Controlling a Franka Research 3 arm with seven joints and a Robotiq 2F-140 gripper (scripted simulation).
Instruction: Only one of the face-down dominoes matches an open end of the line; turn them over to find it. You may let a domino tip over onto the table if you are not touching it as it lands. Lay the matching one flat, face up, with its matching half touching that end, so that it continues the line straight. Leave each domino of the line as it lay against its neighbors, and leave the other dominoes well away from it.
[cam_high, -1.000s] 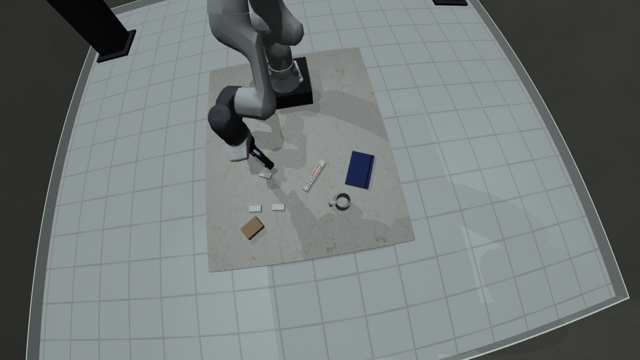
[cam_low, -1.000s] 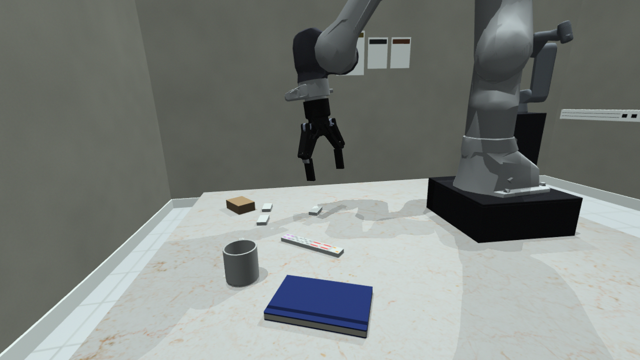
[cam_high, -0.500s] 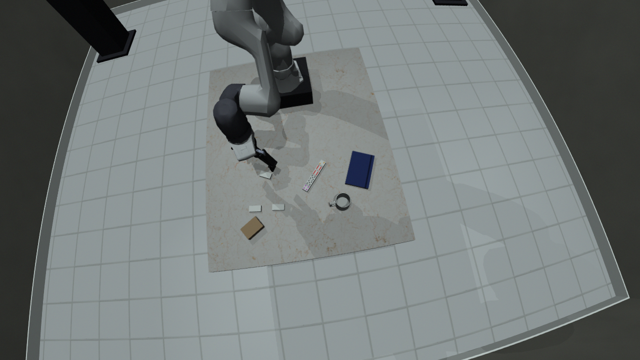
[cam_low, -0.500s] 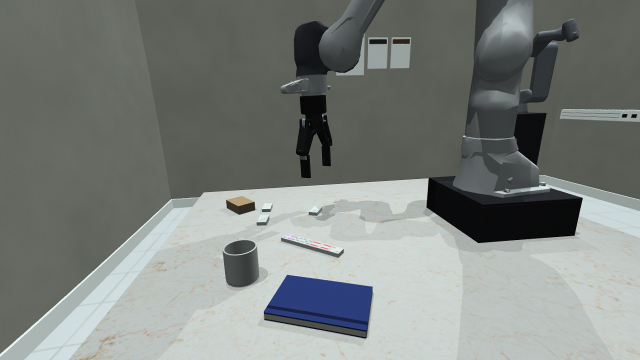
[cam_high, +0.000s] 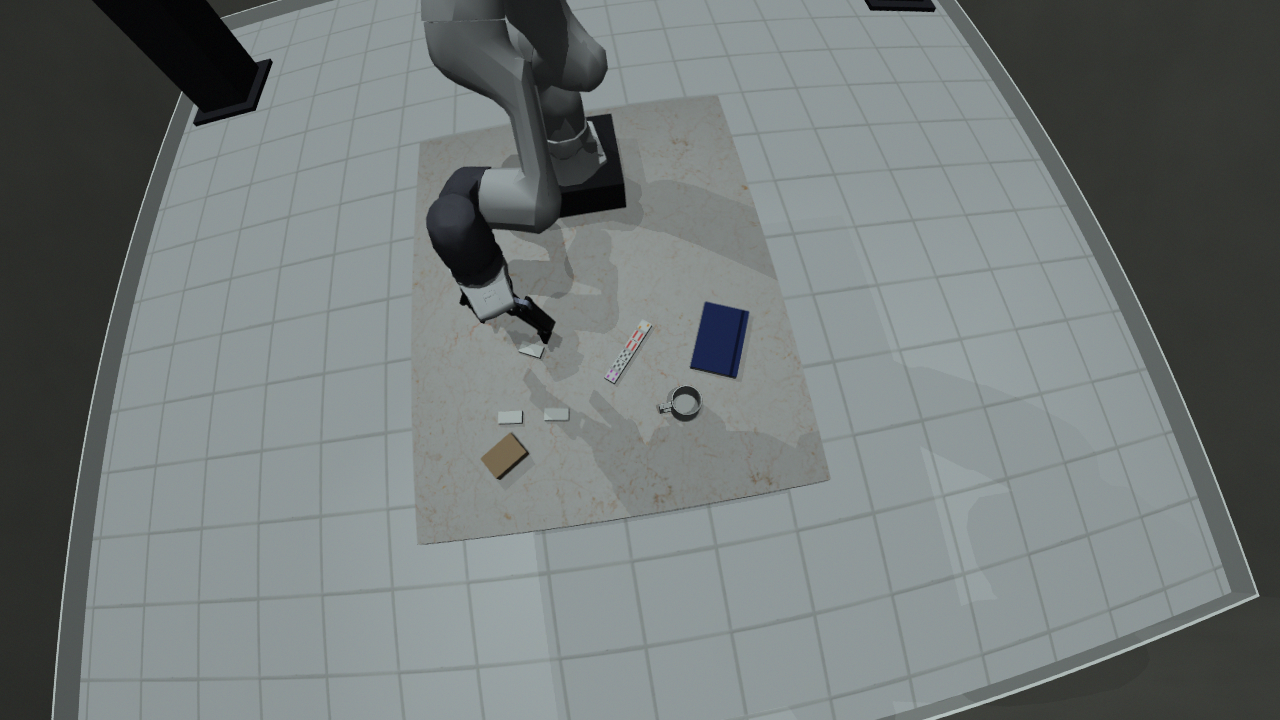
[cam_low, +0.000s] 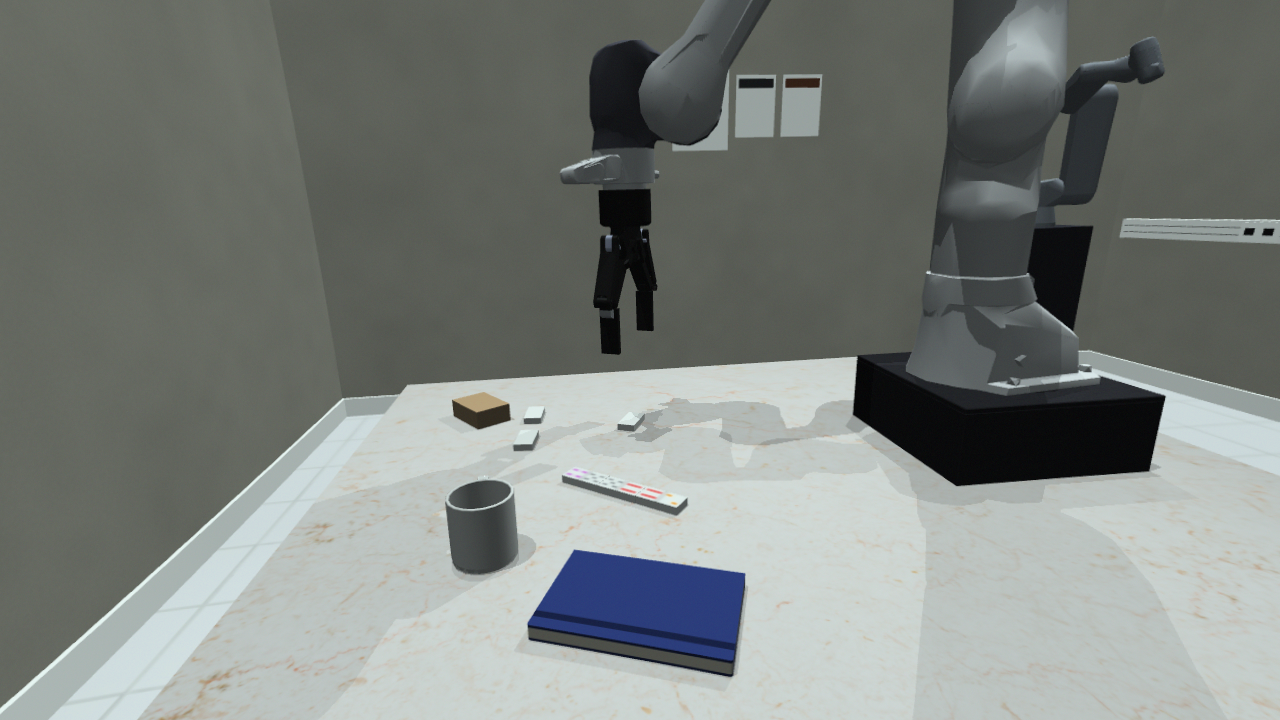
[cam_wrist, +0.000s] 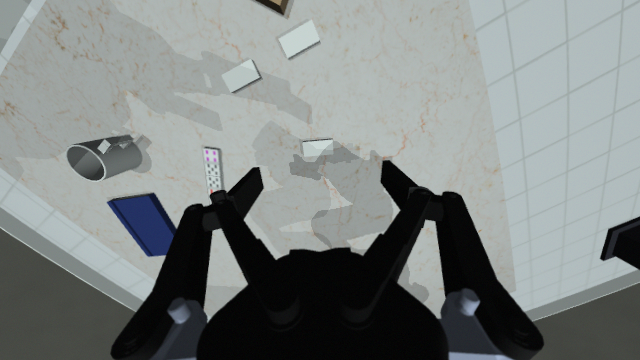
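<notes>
Right now the white domino is 140 mm below my hand. From my hand the other things lie so: grey mug: 340 mm to the left, 180 mm ahead, 120 mm below; then blue book: 440 mm to the left, 140 mm below, 30 mm ahead; then brown block: 250 mm ahead, 130 mm below, 70 mm to the right.
</notes>
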